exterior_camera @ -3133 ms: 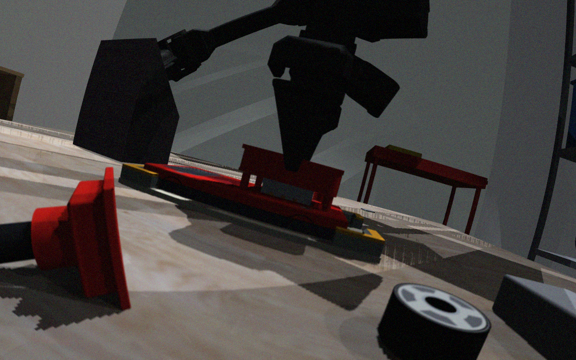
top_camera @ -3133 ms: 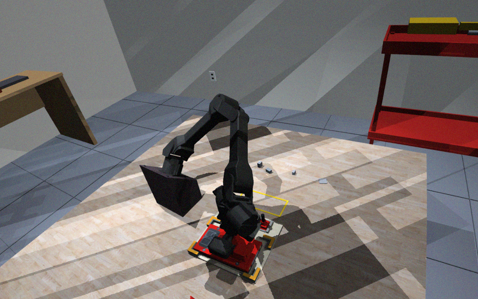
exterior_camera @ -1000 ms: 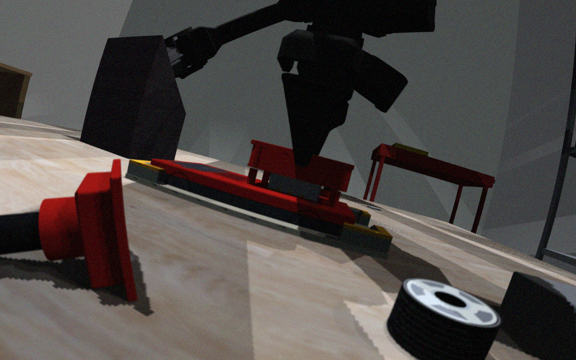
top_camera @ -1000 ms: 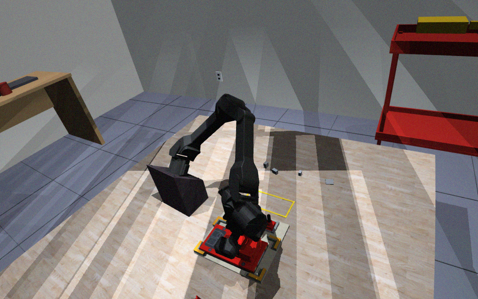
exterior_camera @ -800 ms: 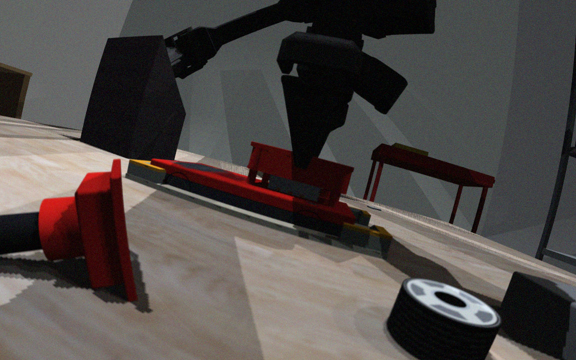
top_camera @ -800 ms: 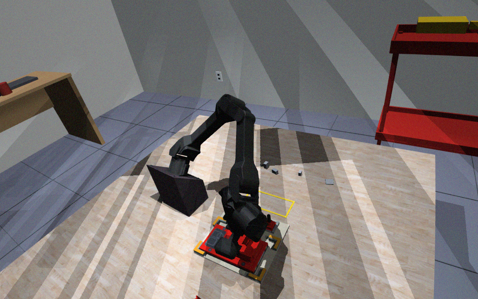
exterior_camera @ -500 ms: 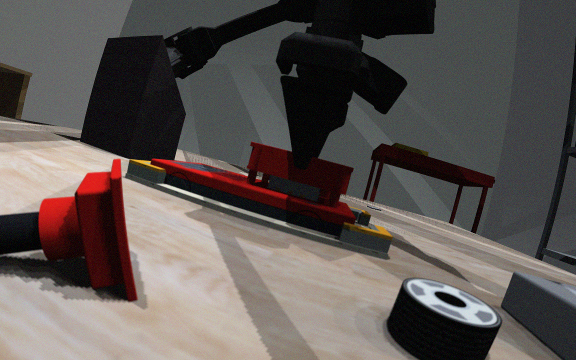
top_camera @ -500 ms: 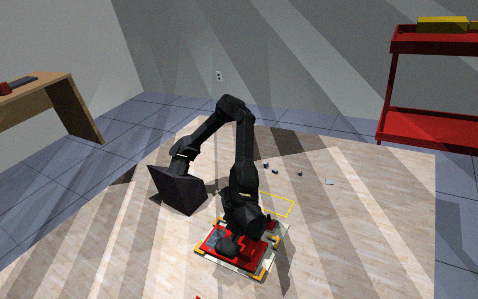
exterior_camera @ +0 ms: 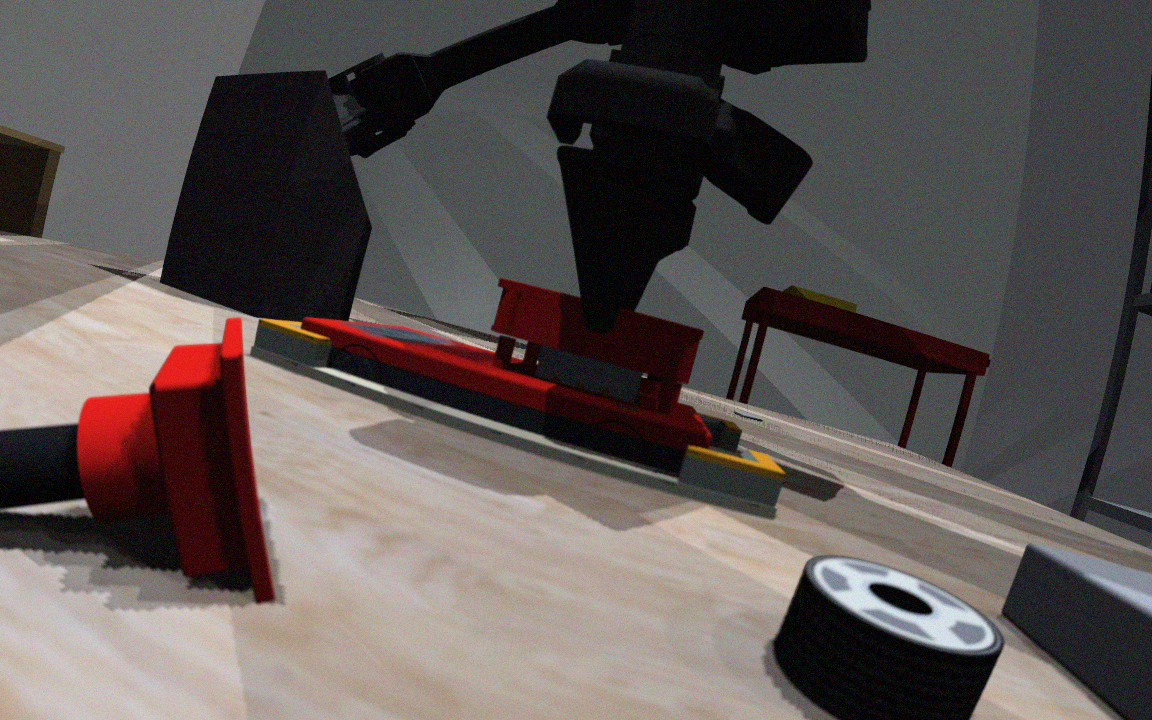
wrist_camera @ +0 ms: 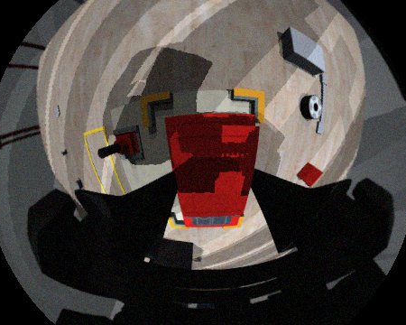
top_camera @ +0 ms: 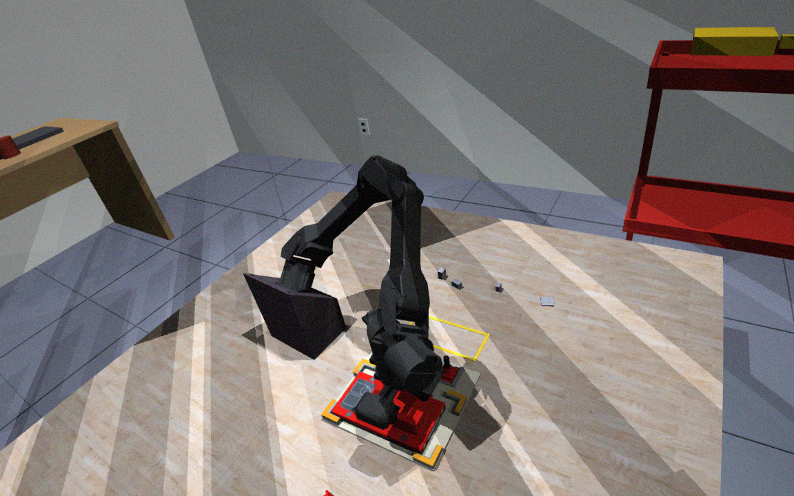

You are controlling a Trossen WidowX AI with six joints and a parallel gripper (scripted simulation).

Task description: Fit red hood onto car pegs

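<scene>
Right now my gripper tip is right at the red hood. Also, from my gripper tip: grey engine block (30 mm below); black wheel (80 mm ahead, 180 mm to the right, 40 mm below).
</scene>
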